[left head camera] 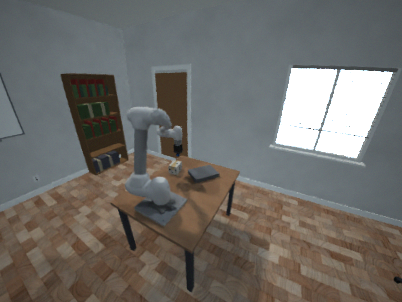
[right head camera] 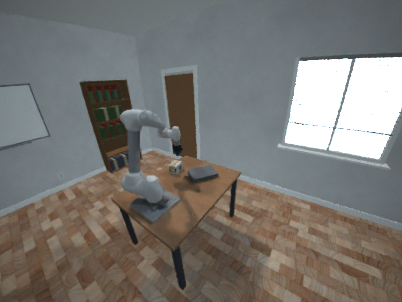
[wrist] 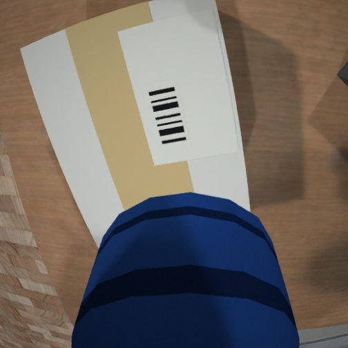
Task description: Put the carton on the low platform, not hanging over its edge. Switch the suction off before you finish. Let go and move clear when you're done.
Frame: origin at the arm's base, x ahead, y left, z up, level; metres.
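Seen in the pictures: hand at its tool point: [left head camera: 178, 155] [right head camera: 177, 155]; arm's base at its link origin: [left head camera: 162, 203] [right head camera: 155, 201].
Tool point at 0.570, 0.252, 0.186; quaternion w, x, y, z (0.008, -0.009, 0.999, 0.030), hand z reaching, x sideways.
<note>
Pixels of each thing's top centre, then the offset from my tool point to it, as dx, dy, dz. Level surfaces: height alone.
- carton at its top centre: [left head camera: 175, 163] [right head camera: 175, 163] -0.023, +0.032, -0.108
- low platform at its top centre: [right head camera: 202, 171] [left head camera: 203, 171] +0.089, -0.315, -0.168
- wooden table at its surface level: dz -0.216
The carton [left head camera: 174, 168] [right head camera: 175, 167] [wrist: 100, 115], white with a tan tape stripe and a barcode label, stands upright on the table near its far left edge. The low platform [left head camera: 203, 173] [right head camera: 202, 173], a flat dark grey slab, lies on the table to the right of the carton, apart from it. A dark corner of the platform [wrist: 344, 74] shows at the right edge of the wrist view. My gripper [left head camera: 177, 156] [right head camera: 177, 155] [wrist: 189, 220], a blue suction cup, hangs just above the carton with a small gap and holds nothing. In the wrist view it hides the carton's near end.
The wooden table [left head camera: 212, 197] [right head camera: 207, 195] bears the arm's grey base plate [left head camera: 160, 216] [right head camera: 155, 207] at its near left part. A bookshelf [left head camera: 70, 107] [right head camera: 90, 115] stands against the wall behind, beside a brown door [left head camera: 172, 105] [right head camera: 180, 105].
</note>
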